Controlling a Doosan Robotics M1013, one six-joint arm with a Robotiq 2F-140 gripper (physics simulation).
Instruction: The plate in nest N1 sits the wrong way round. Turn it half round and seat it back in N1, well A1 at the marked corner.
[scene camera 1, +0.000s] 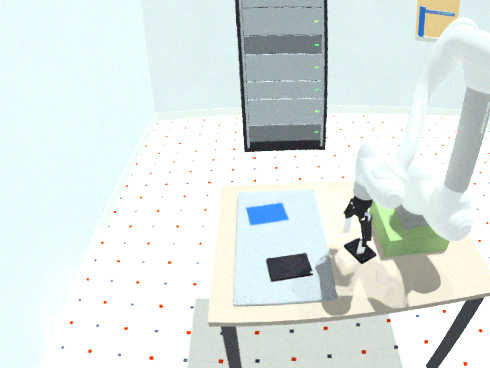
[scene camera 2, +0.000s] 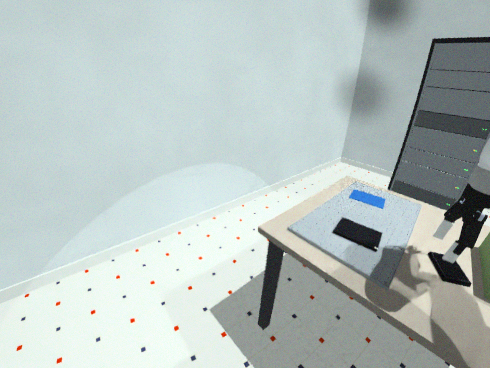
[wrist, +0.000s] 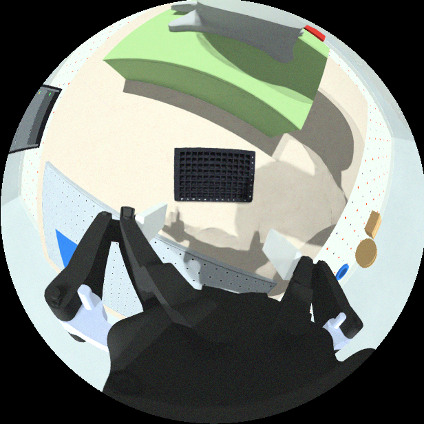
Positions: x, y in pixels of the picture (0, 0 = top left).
Scene:
gripper: scene camera 1; scene camera 2; wrist 217, 228
same spot on black nest: (scene camera 2: 355, 232) = (scene camera 1: 288, 268)
same spot on gripper: (scene camera 2: 467, 236) = (scene camera 1: 366, 235)

